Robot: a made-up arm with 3 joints. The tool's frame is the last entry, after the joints. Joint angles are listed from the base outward.
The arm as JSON. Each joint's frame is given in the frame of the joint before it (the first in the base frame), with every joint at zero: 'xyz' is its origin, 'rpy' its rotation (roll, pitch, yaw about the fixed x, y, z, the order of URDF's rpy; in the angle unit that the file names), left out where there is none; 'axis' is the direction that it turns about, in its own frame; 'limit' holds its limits. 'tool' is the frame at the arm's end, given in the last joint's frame.
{
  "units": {
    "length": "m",
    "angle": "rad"
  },
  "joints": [
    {
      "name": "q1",
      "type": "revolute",
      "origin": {
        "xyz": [
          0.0,
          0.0,
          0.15
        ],
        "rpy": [
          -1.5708,
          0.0,
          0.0
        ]
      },
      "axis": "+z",
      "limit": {
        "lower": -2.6,
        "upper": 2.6
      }
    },
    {
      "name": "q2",
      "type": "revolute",
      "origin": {
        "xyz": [
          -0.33,
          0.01,
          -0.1
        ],
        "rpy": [
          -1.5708,
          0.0,
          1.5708
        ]
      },
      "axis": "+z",
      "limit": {
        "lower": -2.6,
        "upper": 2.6
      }
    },
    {
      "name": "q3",
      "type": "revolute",
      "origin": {
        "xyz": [
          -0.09,
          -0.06,
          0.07
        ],
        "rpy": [
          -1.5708,
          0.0,
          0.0
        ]
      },
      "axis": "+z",
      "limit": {
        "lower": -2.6,
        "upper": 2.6
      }
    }
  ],
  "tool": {
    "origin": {
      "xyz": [
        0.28,
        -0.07,
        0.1
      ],
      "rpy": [
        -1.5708,
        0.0,
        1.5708
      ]
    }
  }
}
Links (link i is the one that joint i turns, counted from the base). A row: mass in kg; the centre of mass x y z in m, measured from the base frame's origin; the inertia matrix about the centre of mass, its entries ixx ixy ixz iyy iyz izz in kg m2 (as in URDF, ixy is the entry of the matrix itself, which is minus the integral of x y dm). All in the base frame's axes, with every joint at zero. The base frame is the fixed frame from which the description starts. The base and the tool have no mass.
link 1: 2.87; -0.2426 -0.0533 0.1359; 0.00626 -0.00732 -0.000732 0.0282 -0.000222 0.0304
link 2: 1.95; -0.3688 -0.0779 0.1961; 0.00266 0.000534 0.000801 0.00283 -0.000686 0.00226
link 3: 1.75; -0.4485 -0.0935 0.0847; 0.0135 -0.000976 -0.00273 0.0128 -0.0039 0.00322
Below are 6 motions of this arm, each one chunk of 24 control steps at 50 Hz.
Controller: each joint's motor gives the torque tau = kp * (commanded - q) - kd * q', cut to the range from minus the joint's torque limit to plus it. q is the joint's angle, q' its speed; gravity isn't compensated. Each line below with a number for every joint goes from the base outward.
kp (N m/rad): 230 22 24
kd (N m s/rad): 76 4 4.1
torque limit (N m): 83 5.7 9.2
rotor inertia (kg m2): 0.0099 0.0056 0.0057
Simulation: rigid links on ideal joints. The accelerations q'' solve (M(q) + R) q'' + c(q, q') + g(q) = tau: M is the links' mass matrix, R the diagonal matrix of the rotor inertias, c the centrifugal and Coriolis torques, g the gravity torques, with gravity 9.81 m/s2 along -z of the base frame. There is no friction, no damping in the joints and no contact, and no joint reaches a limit. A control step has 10 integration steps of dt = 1/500 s. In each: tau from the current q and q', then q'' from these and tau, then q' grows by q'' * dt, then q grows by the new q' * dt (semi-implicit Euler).
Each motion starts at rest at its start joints. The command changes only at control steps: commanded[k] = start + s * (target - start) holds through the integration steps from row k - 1 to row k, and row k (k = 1, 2, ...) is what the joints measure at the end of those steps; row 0 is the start. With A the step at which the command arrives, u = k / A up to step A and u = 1 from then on. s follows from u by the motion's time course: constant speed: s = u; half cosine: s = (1 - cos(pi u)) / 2; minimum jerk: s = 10 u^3 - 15 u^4 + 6 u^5; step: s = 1 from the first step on.
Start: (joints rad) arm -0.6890 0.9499 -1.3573
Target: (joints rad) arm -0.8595 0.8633 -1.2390
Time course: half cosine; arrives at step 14
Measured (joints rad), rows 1 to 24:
1: -0.6913 0.9526 -1.3561
2: -0.6954 0.9594 -1.3518
3: -0.7004 0.9663 -1.3462
4: -0.7061 0.9722 -1.3399
5: -0.7123 0.9766 -1.3332
6: -0.7191 0.9793 -1.3260
7: -0.7267 0.9806 -1.3182
8: -0.7348 0.9806 -1.3100
9: -0.7436 0.9796 -1.3012
10: -0.7527 0.9777 -1.2920
11: -0.7622 0.9753 -1.2826
12: -0.7718 0.9727 -1.2732
13: -0.7813 0.9701 -1.2641
14: -0.7905 0.9678 -1.2555
15: -0.7991 0.9657 -1.2477
16: -0.8072 0.9637 -1.2408
17: -0.8148 0.9618 -1.2349
18: -0.8219 0.9600 -1.2297
19: -0.8285 0.9582 -1.2253
20: -0.8347 0.9565 -1.2216
21: -0.8405 0.9548 -1.2183
22: -0.8459 0.9532 -1.2156
23: -0.8509 0.9517 -1.2132
24: -0.8556 0.9502 -1.2112

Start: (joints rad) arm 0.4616 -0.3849 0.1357
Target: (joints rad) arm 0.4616 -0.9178 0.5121
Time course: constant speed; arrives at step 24
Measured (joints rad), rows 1 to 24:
1: 0.4586 -0.3859 0.1389
2: 0.4541 -0.3880 0.1469
3: 0.4496 -0.3919 0.1570
4: 0.4452 -0.3977 0.1681
5: 0.4411 -0.4053 0.1798
6: 0.4372 -0.4145 0.1918
7: 0.4336 -0.4250 0.2041
8: 0.4302 -0.4369 0.2166
9: 0.4269 -0.4499 0.2293
10: 0.4239 -0.4639 0.2422
11: 0.4211 -0.4788 0.2553
12: 0.4185 -0.4945 0.2685
13: 0.4160 -0.5109 0.2818
14: 0.4136 -0.5280 0.2952
15: 0.4115 -0.5457 0.3087
16: 0.4094 -0.5638 0.3223
17: 0.4075 -0.5825 0.3360
18: 0.4057 -0.6015 0.3497
19: 0.4040 -0.6210 0.3636
20: 0.4025 -0.6407 0.3774
21: 0.4010 -0.6608 0.3914
22: 0.3996 -0.6811 0.4054
23: 0.3983 -0.7017 0.4194
24: 0.3972 -0.7225 0.4335

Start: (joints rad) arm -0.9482 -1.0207 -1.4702
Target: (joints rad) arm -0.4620 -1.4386 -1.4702
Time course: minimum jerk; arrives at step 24
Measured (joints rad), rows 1 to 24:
1: -0.9501 -1.0220 -1.4688
2: -0.9530 -1.0270 -1.4647
3: -0.9560 -1.0337 -1.4598
4: -0.9585 -1.0412 -1.4547
5: -0.9602 -1.0497 -1.4500
6: -0.9608 -1.0593 -1.4456
7: -0.9601 -1.0703 -1.4416
8: -0.9578 -1.0829 -1.4381
9: -0.9538 -1.0973 -1.4350
10: -0.9481 -1.1135 -1.4323
11: -0.9406 -1.1315 -1.4301
12: -0.9313 -1.1512 -1.4284
13: -0.9204 -1.1724 -1.4271
14: -0.9079 -1.1948 -1.4263
15: -0.8940 -1.2180 -1.4260
16: -0.8790 -1.2416 -1.4260
17: -0.8632 -1.2653 -1.4265
18: -0.8468 -1.2885 -1.4272
19: -0.8302 -1.3109 -1.4281
20: -0.8137 -1.3322 -1.4293
21: -0.7976 -1.3519 -1.4306
22: -0.7820 -1.3700 -1.4319
23: -0.7672 -1.3863 -1.4333
24: -0.7533 -1.4010 -1.4346

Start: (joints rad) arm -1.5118 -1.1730 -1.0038
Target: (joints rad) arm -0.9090 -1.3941 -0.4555
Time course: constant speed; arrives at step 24
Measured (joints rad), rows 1 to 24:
1: -1.5112 -1.1748 -1.0035
2: -1.5093 -1.1780 -1.0016
3: -1.5062 -1.1818 -0.9973
4: -1.5017 -1.1862 -0.9910
5: -1.4960 -1.1911 -0.9828
6: -1.4892 -1.1964 -0.9730
7: -1.4813 -1.2021 -0.9618
8: -1.4724 -1.2082 -0.9493
9: -1.4625 -1.2146 -0.9358
10: -1.4518 -1.2213 -0.9214
11: -1.4403 -1.2282 -0.9062
12: -1.4280 -1.2354 -0.8902
13: -1.4150 -1.2429 -0.8736
14: -1.4014 -1.2505 -0.8565
15: -1.3871 -1.2584 -0.8389
16: -1.3722 -1.2664 -0.8209
17: -1.3568 -1.2745 -0.8026
18: -1.3409 -1.2828 -0.7839
19: -1.3245 -1.2912 -0.7649
20: -1.3077 -1.2998 -0.7457
21: -1.2905 -1.3084 -0.7262
22: -1.2728 -1.3171 -0.7066
23: -1.2548 -1.3259 -0.6868
24: -1.2365 -1.3347 -0.6668

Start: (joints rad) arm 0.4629 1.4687 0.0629
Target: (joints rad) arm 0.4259 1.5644 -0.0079
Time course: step
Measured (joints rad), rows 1 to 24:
1: 0.4583 1.4764 0.0614
2: 0.4515 1.4863 0.0591
3: 0.4448 1.4953 0.0569
4: 0.4384 1.5034 0.0549
5: 0.4324 1.5105 0.0530
6: 0.4268 1.5169 0.0512
7: 0.4215 1.5226 0.0495
8: 0.4164 1.5276 0.0480
9: 0.4117 1.5321 0.0465
10: 0.4073 1.5361 0.0452
11: 0.4031 1.5396 0.0439
12: 0.3991 1.5428 0.0428
13: 0.3954 1.5456 0.0417
14: 0.3919 1.5481 0.0407
15: 0.3886 1.5504 0.0398
16: 0.3855 1.5524 0.0389
17: 0.3826 1.5541 0.0381
18: 0.3798 1.5557 0.0374
19: 0.3772 1.5571 0.0367
20: 0.3748 1.5584 0.0360
21: 0.3725 1.5595 0.0354
22: 0.3703 1.5605 0.0348
23: 0.3683 1.5614 0.0343
24: 0.3664 1.5622 0.0338

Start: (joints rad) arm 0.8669 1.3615 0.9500
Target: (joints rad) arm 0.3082 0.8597 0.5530
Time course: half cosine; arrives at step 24
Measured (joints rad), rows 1 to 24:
1: 0.8644 1.3615 0.9535
2: 0.8607 1.3623 0.9588
3: 0.8565 1.3622 0.9633
4: 0.8516 1.3606 0.9663
5: 0.8459 1.3572 0.9674
6: 0.8392 1.3519 0.9665
7: 0.8312 1.3446 0.9635
8: 0.8219 1.3352 0.9583
9: 0.8112 1.3237 0.9510
10: 0.7991 1.3102 0.9416
11: 0.7856 1.2947 0.9301
12: 0.7706 1.2774 0.9169
13: 0.7543 1.2585 0.9019
14: 0.7368 1.2382 0.8854
15: 0.7182 1.2168 0.8676
16: 0.6986 1.1946 0.8489
17: 0.6783 1.1718 0.8294
18: 0.6574 1.1488 0.8095
19: 0.6362 1.1260 0.7896
20: 0.6149 1.1035 0.7698
21: 0.5938 1.0819 0.7506
22: 0.5731 1.0614 0.7323
23: 0.5530 1.0422 0.7151
24: 0.5338 1.0248 0.6994

